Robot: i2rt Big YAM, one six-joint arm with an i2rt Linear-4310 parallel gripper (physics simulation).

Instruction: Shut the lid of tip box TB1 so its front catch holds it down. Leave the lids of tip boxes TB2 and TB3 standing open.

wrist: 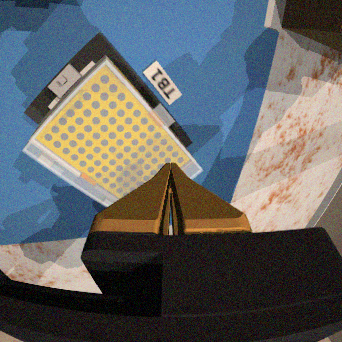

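Observation:
Tip box TB1 is at the left centre of the wrist view, turned at an angle, with a yellow tip rack full of grey round holes. Its clear lid lies over the rack, and its pale rim shows along the lower left side. The front edge and front catch are hidden behind my fingers, so I cannot tell if the catch holds. A TB1 label is beside the box. My gripper is shut and empty, its tips over the lower right part of the lid. TB2 and TB3 cannot be made out.
The box is on a blue mat with dark shadow patches. A pale table with rust-coloured specks runs along the right and lower left. A dark brown object is at the top right corner. A grey surface is at the right edge.

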